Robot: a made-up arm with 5 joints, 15 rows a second.
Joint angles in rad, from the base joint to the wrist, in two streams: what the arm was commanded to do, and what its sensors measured. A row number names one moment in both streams.
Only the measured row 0 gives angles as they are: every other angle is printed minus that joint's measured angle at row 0.
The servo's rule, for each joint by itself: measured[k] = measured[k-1] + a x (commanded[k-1-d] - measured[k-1]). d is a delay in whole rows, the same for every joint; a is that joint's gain. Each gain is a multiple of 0.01, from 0.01 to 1. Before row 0 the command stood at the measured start. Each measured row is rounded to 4 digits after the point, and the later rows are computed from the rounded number. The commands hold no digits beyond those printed.
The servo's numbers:
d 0
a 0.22 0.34 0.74 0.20 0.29
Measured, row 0:
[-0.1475, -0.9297, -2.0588, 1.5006, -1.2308]
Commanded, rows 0 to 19:
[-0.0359, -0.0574, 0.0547, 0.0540, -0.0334]
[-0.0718, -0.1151, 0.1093, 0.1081, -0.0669]
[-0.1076, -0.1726, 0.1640, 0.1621, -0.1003]
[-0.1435, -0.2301, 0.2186, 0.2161, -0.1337]
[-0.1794, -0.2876, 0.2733, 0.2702, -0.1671]
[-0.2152, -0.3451, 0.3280, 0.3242, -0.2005]
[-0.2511, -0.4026, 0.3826, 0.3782, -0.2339]
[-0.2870, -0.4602, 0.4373, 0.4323, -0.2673]
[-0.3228, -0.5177, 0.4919, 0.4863, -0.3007]
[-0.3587, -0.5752, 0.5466, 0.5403, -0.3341]
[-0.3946, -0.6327, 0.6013, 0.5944, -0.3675]
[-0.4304, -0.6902, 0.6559, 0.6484, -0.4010]
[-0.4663, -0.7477, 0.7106, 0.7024, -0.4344]
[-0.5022, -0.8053, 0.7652, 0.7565, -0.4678]
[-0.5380, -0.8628, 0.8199, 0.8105, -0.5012]
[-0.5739, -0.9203, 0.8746, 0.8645, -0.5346]
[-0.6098, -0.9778, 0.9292, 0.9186, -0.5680]
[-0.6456, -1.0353, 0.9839, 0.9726, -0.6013]
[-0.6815, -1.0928, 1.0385, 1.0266, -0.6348]
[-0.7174, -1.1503, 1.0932, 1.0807, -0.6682]
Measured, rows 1 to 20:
[-0.0079, -0.0195, 0.0405, 0.0108, -0.0097]
[-0.0220, -0.0520, 0.0914, 0.0303, -0.0263]
[-0.0408, -0.0930, 0.1451, 0.0567, -0.0478]
[-0.0634, -0.1396, 0.1995, 0.0886, -0.0727]
[-0.0889, -0.1899, 0.2541, 0.1249, -0.1001]
[-0.1167, -0.2427, 0.3088, 0.1648, -0.1292]
[-0.1463, -0.2971, 0.3634, 0.2075, -0.1596]
[-0.1773, -0.3526, 0.4181, 0.2525, -0.1908]
[-0.2093, -0.4087, 0.4727, 0.2993, -0.2227]
[-0.2422, -0.4653, 0.5274, 0.3475, -0.2550]
[-0.2757, -0.5222, 0.5821, 0.3969, -0.2876]
[-0.3097, -0.5793, 0.6367, 0.4472, -0.3205]
[-0.3442, -0.6366, 0.6914, 0.4982, -0.3535]
[-0.3790, -0.6940, 0.7460, 0.5499, -0.3866]
[-0.4140, -0.7514, 0.8007, 0.6020, -0.4198]
[-0.4492, -0.8088, 0.8554, 0.6545, -0.4531]
[-0.4845, -0.8663, 0.9100, 0.7073, -0.4864]
[-0.5199, -0.9238, 0.9647, 0.7604, -0.5197]
[-0.5555, -0.9813, 1.0193, 0.8136, -0.5531]
[-0.5911, -1.0388, 1.0740, 0.8670, -0.5865]

